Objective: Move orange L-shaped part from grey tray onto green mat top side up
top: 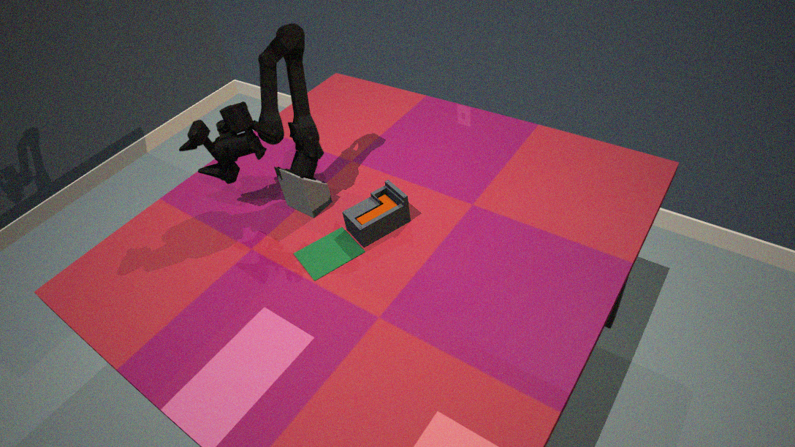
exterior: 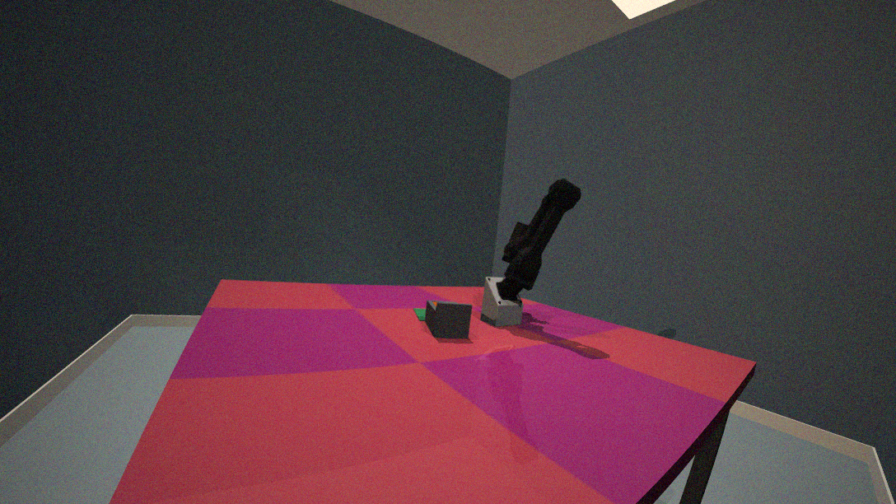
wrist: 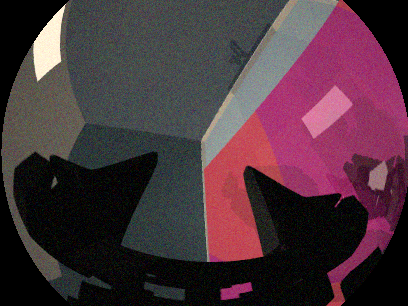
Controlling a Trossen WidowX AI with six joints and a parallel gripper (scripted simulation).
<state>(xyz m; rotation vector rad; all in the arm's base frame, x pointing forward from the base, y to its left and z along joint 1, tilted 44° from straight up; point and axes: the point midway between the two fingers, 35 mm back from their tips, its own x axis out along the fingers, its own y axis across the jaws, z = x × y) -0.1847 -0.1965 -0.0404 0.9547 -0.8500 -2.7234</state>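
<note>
My gripper tip is now 46 cm short of the orange L-shaped part, 24 cm to the right of it and 14 cm above it. The rest, counted from my gripper tip: green mat: 41 cm ahead, 20 cm below, 8 cm to the left.
</note>
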